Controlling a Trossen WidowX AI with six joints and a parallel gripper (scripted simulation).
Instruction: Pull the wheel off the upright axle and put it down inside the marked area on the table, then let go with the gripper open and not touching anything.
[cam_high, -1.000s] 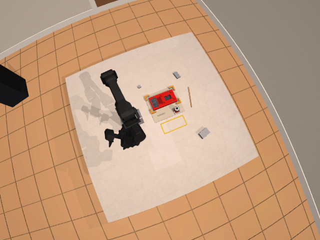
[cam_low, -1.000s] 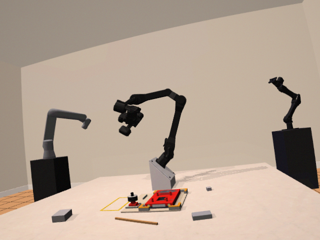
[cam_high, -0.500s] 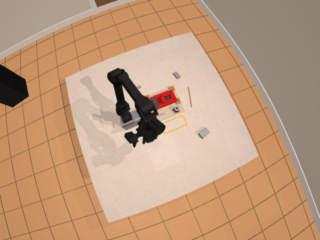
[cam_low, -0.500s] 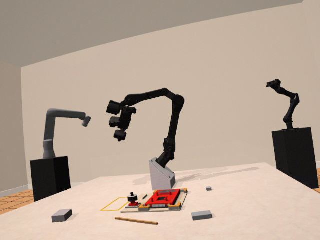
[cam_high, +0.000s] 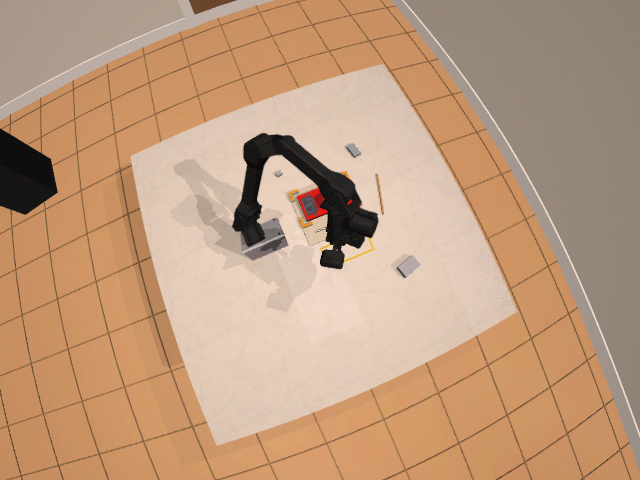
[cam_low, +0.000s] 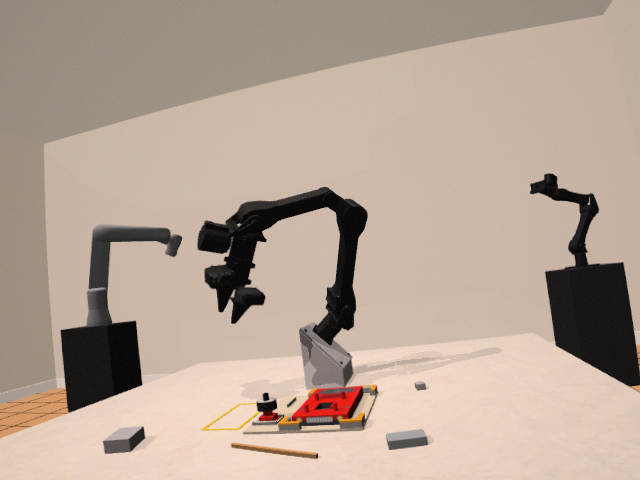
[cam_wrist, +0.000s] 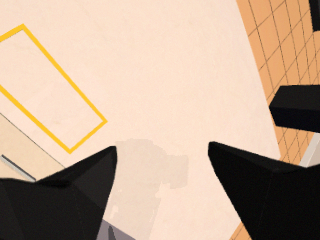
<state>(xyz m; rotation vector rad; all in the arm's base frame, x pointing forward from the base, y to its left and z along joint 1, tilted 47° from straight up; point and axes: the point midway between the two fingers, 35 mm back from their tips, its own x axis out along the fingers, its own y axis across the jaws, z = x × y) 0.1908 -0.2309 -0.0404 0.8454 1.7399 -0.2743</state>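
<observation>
Right now the wheel is 160 mm ahead of my gripper tip, 120 mm to the left of it and 170 mm below it. From my gripper tip the other things lie so: wooden rod (310 mm ahead, 160 mm to the left, 210 mm below).
</observation>
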